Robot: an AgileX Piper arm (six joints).
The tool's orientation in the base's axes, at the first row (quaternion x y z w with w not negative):
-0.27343, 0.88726, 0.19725, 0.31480
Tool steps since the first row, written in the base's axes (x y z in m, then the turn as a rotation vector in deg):
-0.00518, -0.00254, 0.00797, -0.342, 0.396, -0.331
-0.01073, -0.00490, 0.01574, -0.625, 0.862, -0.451
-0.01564, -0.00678, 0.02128, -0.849, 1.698, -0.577
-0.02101, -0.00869, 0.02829, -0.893, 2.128, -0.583
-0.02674, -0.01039, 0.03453, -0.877, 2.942, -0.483
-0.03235, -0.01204, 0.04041, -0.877, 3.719, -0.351
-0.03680, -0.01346, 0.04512, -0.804, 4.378, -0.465
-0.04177, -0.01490, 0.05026, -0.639, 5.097, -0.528
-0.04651, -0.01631, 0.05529, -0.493, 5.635, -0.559
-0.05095, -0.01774, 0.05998, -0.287, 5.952, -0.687
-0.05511, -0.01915, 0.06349, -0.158, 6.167, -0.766
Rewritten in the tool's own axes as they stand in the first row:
-0.00102, 0.00261, -0.00943, 0.301, 0.456, 0.292
-0.00172, 0.00555, -0.01879, 0.397, 0.967, 0.495
-0.00153, 0.00808, -0.02600, 0.325, 1.727, 0.922
-0.00201, 0.01112, -0.03449, 0.203, 2.085, 1.131
-0.00182, 0.01441, -0.04248, -0.168, 2.722, 1.491
-0.00148, 0.01760, -0.05013, -0.537, 3.346, 1.801
-0.00121, 0.02005, -0.05628, -0.746, 3.790, 2.260
-0.00087, 0.02288, -0.06300, -1.071, 4.234, 2.756
-0.00062, 0.02558, -0.06951, -1.340, 4.555, 3.125
-0.00034, 0.02801, -0.07565, -1.504, 4.652, 3.476
0.00055, 0.03008, -0.08081, -1.613, 4.725, 3.704

